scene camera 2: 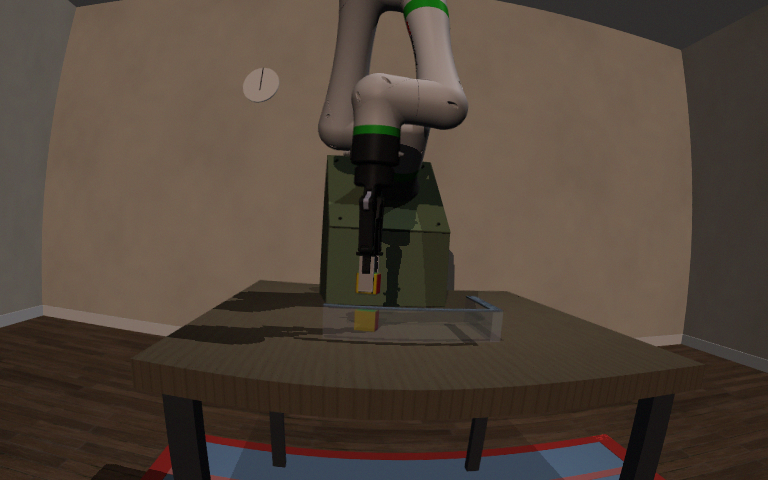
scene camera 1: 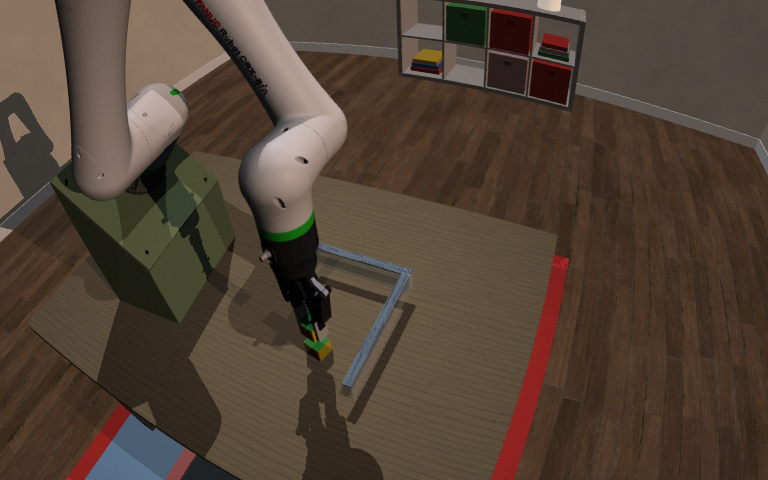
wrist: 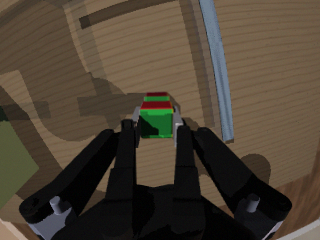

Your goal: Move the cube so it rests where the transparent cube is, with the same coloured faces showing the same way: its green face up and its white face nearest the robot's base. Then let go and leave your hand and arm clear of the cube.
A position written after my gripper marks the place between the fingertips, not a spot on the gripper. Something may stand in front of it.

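Note:
Visible is my gripper [scene camera 2: 368, 290], also found at [scene camera 1: 313, 330] and [wrist: 156, 115]. A cube [wrist: 156, 117] is visible as well.

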